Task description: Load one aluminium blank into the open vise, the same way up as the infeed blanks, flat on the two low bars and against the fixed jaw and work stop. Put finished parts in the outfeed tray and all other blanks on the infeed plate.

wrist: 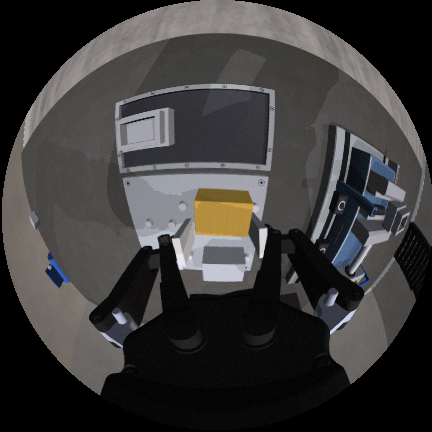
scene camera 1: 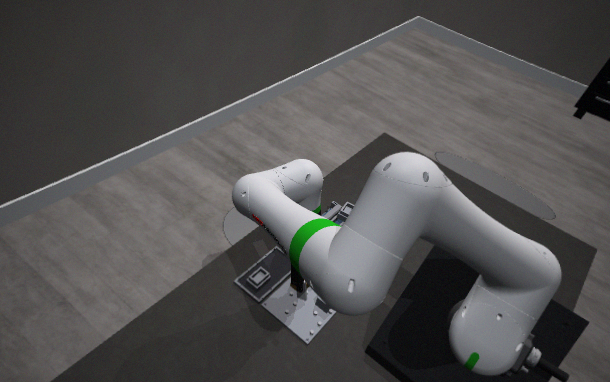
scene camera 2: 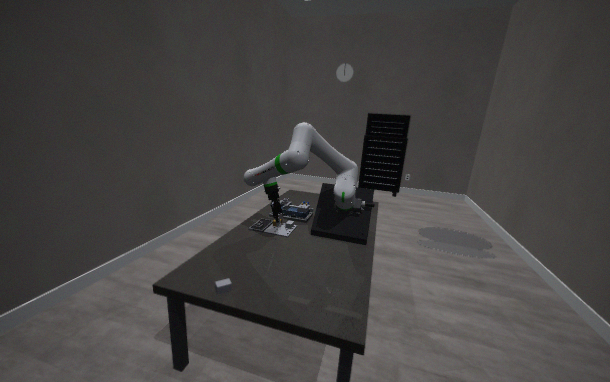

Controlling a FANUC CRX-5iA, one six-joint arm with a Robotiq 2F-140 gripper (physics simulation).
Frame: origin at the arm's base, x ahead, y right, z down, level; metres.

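Seen in the pictures: gripper, between the fingertips: (wrist: 219,225) (scene camera 1: 308,289) (scene camera 2: 280,225); arm's base, origin of its link: (scene camera 2: 345,206).
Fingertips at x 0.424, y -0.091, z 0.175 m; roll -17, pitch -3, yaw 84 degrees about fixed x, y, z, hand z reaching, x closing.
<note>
Pixels of each thing's top centre, then the offset from my fingertips to it.
- yellow block, centre of its top: (wrist: 222,220) dx +0.029, dy +0.003, dz -0.031 m
- infeed plate, centre of its top: (wrist: 192,231) (scene camera 1: 304,302) (scene camera 2: 280,228) dx -0.015, dy -0.039, dz +0.005 m
- grey aluminium blank, centre of its top: (wrist: 223,273) (scene camera 1: 329,295) (scene camera 2: 289,222) dx -0.064, dy +0.005, dz -0.031 m
- pocketed part, centre of its top: (wrist: 135,130) (scene camera 1: 259,275) dx +0.130, dy -0.080, dz -0.028 m
- blue vise, centre of its top: (wrist: 373,253) (scene camera 2: 292,203) dx -0.002, dy +0.238, dz -0.086 m
- loose light block, centre of its top: (wrist: 31,222) (scene camera 2: 223,282) dx -0.003, dy -0.726, dz -0.023 m
My gripper (scene camera 1: 298,288) (scene camera 2: 277,222) (wrist: 219,225) is open, with its fingers partly closed around a yellow block (wrist: 222,218). The right pad is at the block's edge; a narrow gap shows at the left pad in the wrist view. The block is over the infeed plate (scene camera 1: 306,332) (scene camera 2: 283,231) (wrist: 150,192), which bears several small pegs. A grey aluminium blank (wrist: 223,272) (scene camera 2: 290,223) is beside the yellow block. A pocketed part (wrist: 140,131) (scene camera 1: 258,276) lies at the left end of the outfeed tray (wrist: 220,166) (scene camera 1: 247,294). The blue vise (wrist: 351,245) (scene camera 2: 295,211) is largely hidden in scene camera 1.
A loose light block (scene camera 2: 223,285) (wrist: 34,220) lies near the table's end. The arm's black base plate (scene camera 2: 340,231) (scene camera 1: 425,320) stands across from the infeed plate. A black slatted panel (scene camera 2: 384,155) stands behind the table. The vise machinery rises to the right in the wrist view.
</note>
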